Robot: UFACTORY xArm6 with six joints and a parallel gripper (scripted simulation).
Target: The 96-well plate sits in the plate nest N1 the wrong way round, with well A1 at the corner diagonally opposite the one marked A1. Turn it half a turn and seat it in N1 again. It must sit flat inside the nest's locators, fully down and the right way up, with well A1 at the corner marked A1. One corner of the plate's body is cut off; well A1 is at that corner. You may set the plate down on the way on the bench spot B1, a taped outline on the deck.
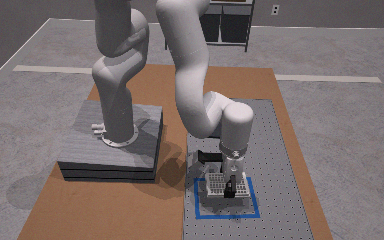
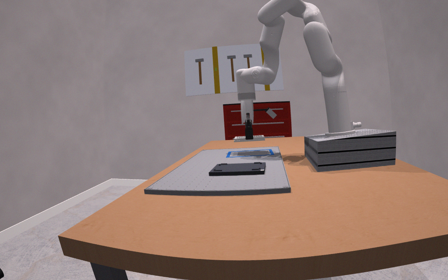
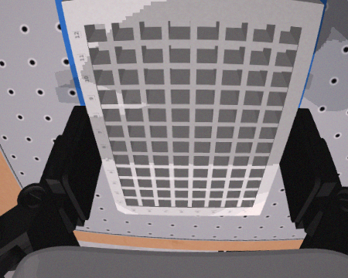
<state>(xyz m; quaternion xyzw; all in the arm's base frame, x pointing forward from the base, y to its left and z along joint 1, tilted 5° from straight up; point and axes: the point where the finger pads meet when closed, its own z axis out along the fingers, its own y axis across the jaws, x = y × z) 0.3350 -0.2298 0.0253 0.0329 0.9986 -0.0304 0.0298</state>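
Now: the black plate nest N1 60 mm ahead of my hand, 320 mm to the left of it and 70 mm below it. From my hand the other things lie so: white 96-well plate 10 mm below; then small A1 label 10 mm behind, 390 mm to the left, 60 mm below.
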